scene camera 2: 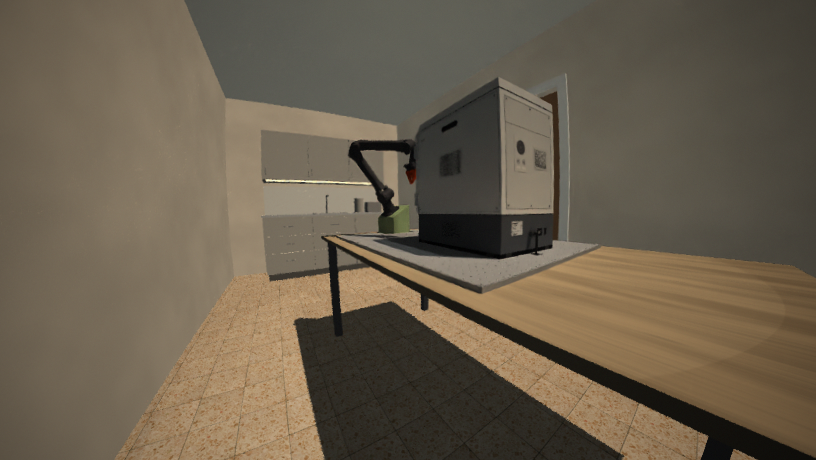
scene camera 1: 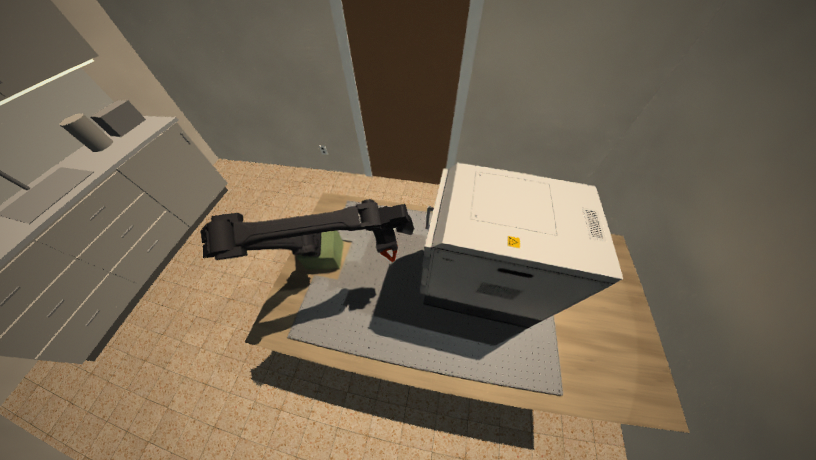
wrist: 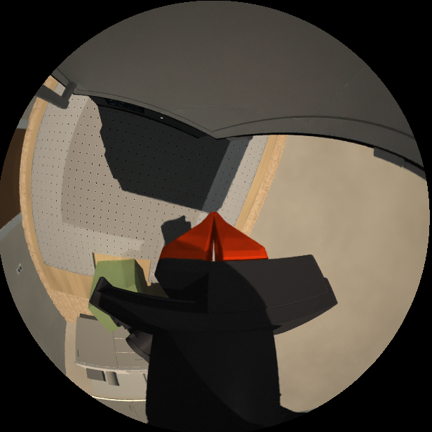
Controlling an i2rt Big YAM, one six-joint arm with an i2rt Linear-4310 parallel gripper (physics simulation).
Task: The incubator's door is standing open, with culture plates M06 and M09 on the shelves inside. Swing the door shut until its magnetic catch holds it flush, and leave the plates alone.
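Frame: origin at the arm's base, x left, y back, z up, level; millimetres.
Seen in the pictures: gripper, between the fingertips: (scene camera 2: 411,183) (scene camera 1: 393,261); arm's base, origin of its link: (scene camera 2: 390,212) (scene camera 1: 312,243).
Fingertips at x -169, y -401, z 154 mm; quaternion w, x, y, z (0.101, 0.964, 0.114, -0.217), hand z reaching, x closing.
Pixels of each thing's middle, then the offset from my fingertips to it. "spot": a spot on its surface instead. Level surfaces: height alone.
- incubator, middle of its body: (scene camera 1: 492,256) (scene camera 2: 476,180) dx +27, dy -376, dz -22 mm
- dark door handle, a spot on its surface: (scene camera 1: 428,217) spot: dx +218, dy -139, dz -24 mm
- perforated grey board, height of its surface: dz -297 mm
- wooden table, height of its surface: dz -310 mm
The incubator (scene camera 1: 522,200) (scene camera 2: 471,188) is a white cabinet on a dark base. Its door (scene camera 1: 437,205) (wrist: 215,60) lies nearly parallel along the front; I cannot tell whether it is flush or held by the catch. The dark door handle (scene camera 1: 429,217) (wrist: 62,98) is at the side away from the hinge. My gripper (scene camera 1: 390,260) (scene camera 2: 410,181) (wrist: 213,217) is shut and empty, its red fingertips pointing down in front of the door, apart from it in scene camera 1. Plates M06 and M09 do not show; the cabinet and door hide the shelves.
The incubator stands on a perforated grey board (scene camera 1: 491,371) (scene camera 2: 482,282) (wrist: 80,200) on a wooden table (scene camera 1: 617,342) (scene camera 2: 685,302). The arm's green base (scene camera 1: 322,257) (scene camera 2: 394,221) (wrist: 117,275) is in front of the door. Grey cabinets (scene camera 1: 85,251) (scene camera 2: 297,240) stand beyond the table.
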